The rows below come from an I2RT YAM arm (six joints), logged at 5 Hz.
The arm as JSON. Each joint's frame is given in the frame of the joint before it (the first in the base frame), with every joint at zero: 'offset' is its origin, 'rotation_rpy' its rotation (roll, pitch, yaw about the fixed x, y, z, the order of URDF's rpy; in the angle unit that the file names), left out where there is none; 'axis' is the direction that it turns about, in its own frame. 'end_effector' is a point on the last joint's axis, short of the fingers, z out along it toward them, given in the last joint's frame.
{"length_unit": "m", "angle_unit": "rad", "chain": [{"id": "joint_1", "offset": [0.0, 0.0, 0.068], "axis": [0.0, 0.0, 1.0]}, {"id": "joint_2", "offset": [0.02, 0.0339, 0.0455], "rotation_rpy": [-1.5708, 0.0, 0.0], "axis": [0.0, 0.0, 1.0]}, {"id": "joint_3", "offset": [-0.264, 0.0, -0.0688], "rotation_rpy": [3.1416, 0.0, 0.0], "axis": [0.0, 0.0, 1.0]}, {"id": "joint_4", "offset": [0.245, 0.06, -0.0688], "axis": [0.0, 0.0, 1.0]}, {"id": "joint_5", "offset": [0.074, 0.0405, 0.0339], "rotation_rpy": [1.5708, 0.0, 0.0], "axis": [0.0, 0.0, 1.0]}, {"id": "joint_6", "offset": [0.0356, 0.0, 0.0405], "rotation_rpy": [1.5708, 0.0, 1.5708], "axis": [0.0, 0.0, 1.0]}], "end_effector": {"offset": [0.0, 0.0, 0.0], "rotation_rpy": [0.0, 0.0, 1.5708]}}
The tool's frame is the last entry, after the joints.
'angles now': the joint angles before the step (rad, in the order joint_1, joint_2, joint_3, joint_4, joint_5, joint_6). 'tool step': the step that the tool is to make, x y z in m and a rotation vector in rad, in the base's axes. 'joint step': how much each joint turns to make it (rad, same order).
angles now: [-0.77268, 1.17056, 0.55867, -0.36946, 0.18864, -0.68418]
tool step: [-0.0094, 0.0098, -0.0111, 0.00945, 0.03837, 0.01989]
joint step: [0.00368, -0.03580, -0.05961, -0.00552, 0.00794, -0.02491]
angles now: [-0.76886, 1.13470, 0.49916, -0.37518, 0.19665, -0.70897]
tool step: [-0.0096, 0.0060, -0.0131, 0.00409, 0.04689, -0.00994]
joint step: [-0.00762, -0.01456, -0.05675, 0.00862, 0.02671, -0.01372]
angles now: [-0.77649, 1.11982, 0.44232, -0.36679, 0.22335, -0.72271]
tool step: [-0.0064, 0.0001, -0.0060, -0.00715, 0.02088, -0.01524]
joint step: [-0.02138, -0.00555, -0.02810, 0.01646, 0.01411, -0.01565]
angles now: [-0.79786, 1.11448, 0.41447, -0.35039, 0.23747, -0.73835]
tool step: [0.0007, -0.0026, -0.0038, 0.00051, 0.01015, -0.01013]
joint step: [-0.00552, 0.02729, -0.00186, 0.02158, 0.00830, 0.00060]
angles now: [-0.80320, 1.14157, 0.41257, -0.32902, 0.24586, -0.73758]
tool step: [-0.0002, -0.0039, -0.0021, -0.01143, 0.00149, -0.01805]
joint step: [-0.01325, 0.01951, -0.00157, 0.02839, 0.01016, -0.00026]
